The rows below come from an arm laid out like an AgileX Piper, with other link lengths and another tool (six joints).
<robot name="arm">
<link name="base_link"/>
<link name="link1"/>
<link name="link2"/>
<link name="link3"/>
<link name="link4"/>
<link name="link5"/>
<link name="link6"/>
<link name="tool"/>
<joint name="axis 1" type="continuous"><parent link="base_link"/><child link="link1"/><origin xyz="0.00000 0.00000 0.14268" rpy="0.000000 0.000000 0.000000"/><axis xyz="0 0 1"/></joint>
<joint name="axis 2" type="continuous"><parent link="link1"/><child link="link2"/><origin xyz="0.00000 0.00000 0.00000" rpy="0.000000 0.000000 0.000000"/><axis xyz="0 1 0"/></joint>
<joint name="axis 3" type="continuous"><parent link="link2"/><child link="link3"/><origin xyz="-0.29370 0.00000 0.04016" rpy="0.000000 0.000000 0.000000"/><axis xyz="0 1 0"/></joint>
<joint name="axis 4" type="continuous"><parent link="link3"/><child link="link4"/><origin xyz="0.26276 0.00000 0.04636" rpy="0.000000 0.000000 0.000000"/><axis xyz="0.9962 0 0.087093"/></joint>
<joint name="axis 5" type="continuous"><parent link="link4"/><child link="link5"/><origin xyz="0.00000 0.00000 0.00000" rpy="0.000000 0.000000 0.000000"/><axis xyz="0 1 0"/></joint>
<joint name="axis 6" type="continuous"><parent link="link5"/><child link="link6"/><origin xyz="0.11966 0.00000 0.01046" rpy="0.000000 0.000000 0.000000"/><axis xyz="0.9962 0 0.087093"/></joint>
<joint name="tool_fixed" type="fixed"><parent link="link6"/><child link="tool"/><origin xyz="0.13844 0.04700 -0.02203" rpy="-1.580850 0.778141 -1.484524"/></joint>
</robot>
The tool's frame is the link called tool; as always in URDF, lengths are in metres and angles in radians. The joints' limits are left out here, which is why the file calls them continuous.
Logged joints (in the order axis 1, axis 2, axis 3, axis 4, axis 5, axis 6), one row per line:
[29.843 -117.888 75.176 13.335 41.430 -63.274]
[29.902 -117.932 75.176 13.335 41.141 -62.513]
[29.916 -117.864 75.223 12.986 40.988 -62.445]
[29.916 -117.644 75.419 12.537 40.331 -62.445]
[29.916 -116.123 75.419 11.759 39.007 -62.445]
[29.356 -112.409 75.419 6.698 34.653 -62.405]
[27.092 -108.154 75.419 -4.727 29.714 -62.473]
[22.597 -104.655 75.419 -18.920 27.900 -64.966]
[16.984 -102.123 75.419 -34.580 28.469 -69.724]
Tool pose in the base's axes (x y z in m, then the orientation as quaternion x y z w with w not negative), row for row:
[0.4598 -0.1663 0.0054 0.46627 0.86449 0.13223 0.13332]
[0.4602 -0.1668 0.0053 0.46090 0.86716 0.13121 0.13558]
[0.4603 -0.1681 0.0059 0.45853 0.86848 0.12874 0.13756]
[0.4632 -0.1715 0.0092 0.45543 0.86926 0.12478 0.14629]
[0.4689 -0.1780 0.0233 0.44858 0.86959 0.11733 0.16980]
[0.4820 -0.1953 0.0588 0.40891 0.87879 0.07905 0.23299]
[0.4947 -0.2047 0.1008 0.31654 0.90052 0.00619 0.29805]
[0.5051 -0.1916 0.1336 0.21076 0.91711 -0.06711 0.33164]
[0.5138 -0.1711 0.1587 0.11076 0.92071 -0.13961 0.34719]
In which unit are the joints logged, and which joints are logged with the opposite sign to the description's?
The joints are logged in degrees. Opposite sign: axis 1, axis 2, axis 3, axis 6.
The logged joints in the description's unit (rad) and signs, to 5 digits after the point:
[-0.52086 2.05753 -1.31207 0.23274 0.72309 1.10434]
[-0.52189 2.05830 -1.31207 0.23274 0.71805 1.09106]
[-0.52213 2.05711 -1.31289 0.22665 0.71538 1.08987]
[-0.52213 2.05328 -1.31631 0.21881 0.70391 1.08987]
[-0.52213 2.02673 -1.31631 0.20523 0.68080 1.08987]
[-0.51236 1.96191 -1.31631 0.11690 0.60481 1.08917]
[-0.47284 1.88764 -1.31631 -0.08250 0.51861 1.09036]
[-0.39439 1.82657 -1.31631 -0.33022 0.48695 1.13387]
[-0.29643 1.78238 -1.31631 -0.60353 0.49688 1.21691]

